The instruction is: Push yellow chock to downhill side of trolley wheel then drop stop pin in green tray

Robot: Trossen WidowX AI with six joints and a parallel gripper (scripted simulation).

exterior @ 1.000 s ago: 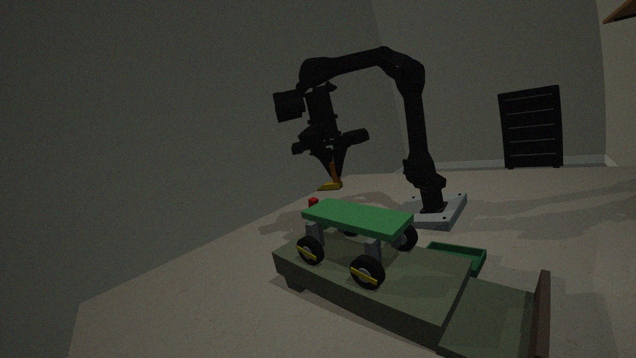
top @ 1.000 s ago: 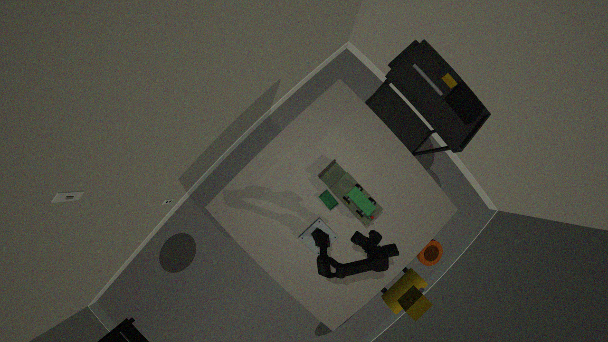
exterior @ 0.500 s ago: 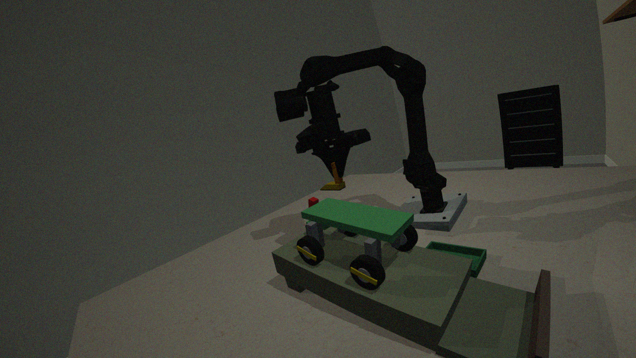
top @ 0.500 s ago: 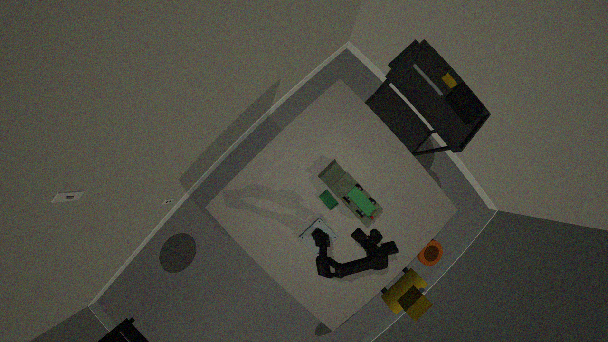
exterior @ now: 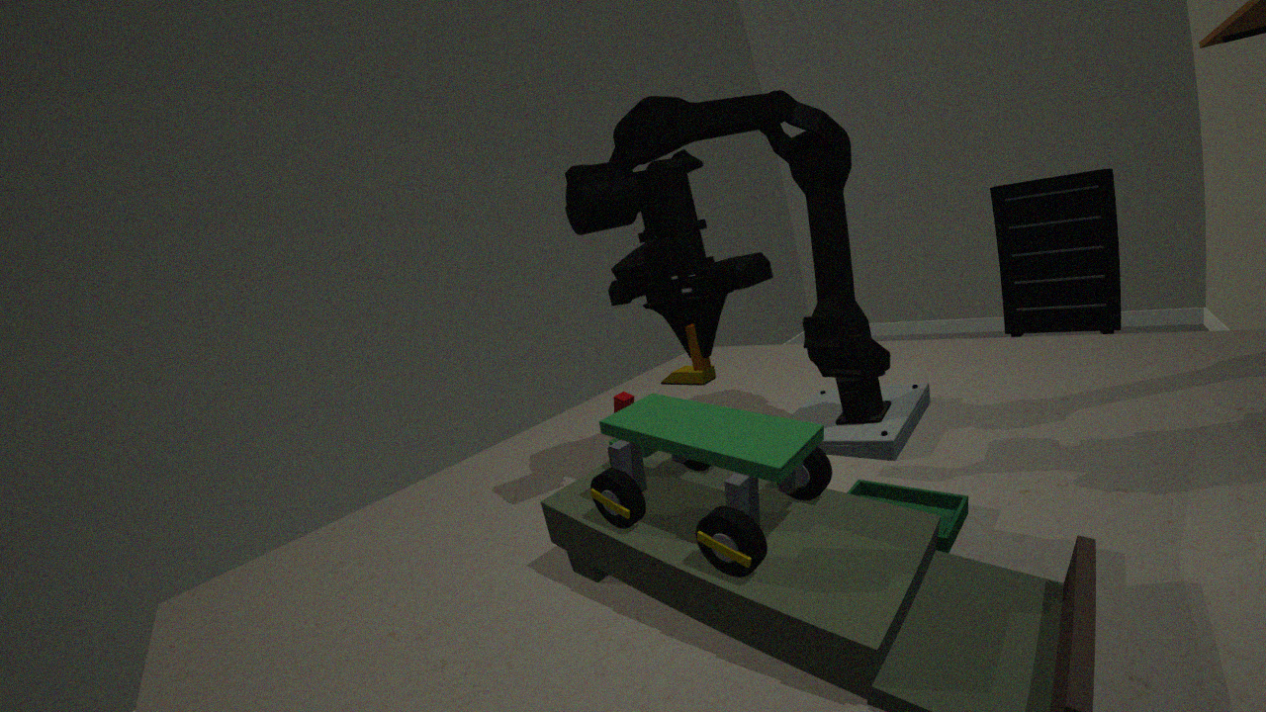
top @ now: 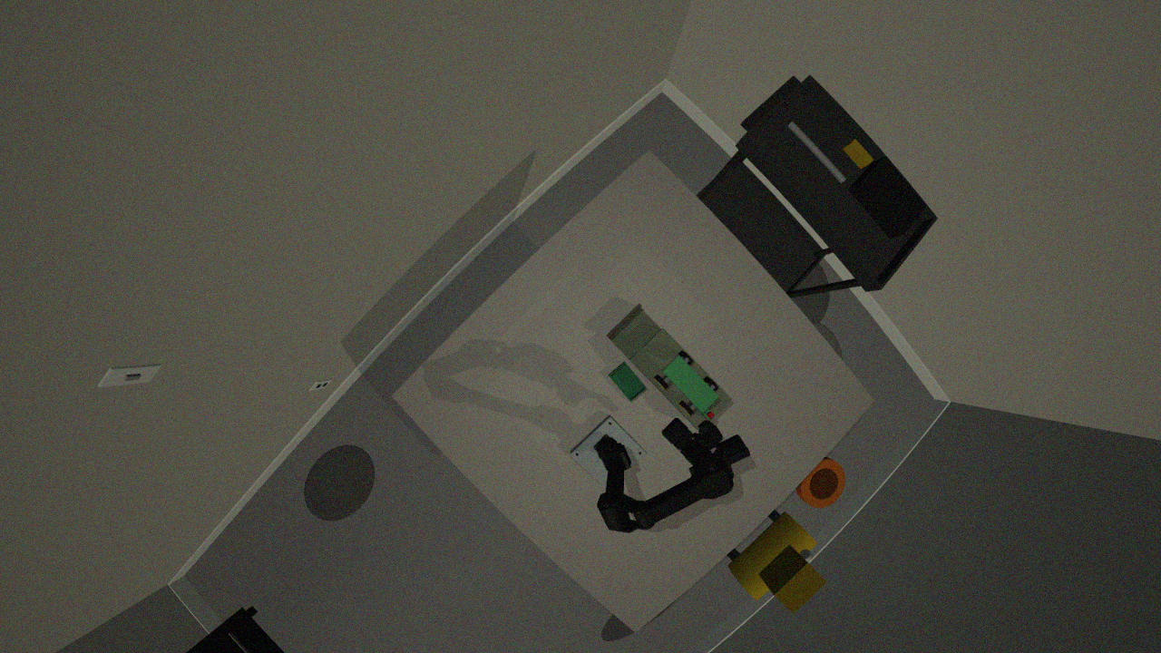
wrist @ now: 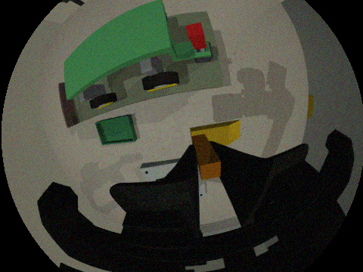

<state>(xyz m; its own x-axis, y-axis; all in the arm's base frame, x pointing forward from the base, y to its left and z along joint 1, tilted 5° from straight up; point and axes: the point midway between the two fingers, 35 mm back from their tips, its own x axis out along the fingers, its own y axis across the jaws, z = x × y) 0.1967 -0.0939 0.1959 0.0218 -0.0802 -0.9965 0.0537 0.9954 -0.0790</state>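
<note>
The red-headed stop pin is 11 cm ahead of my gripper tip, 4 cm below it and 3 cm to the right of it. From my gripper tip the other things lie so: trolley (14 cm ahead, 8 cm to the left, 6 cm below); yellow chock (2 cm to the right, 1 cm below); green tray (21 cm to the left, 18 cm below, 1 cm ahead).
</note>
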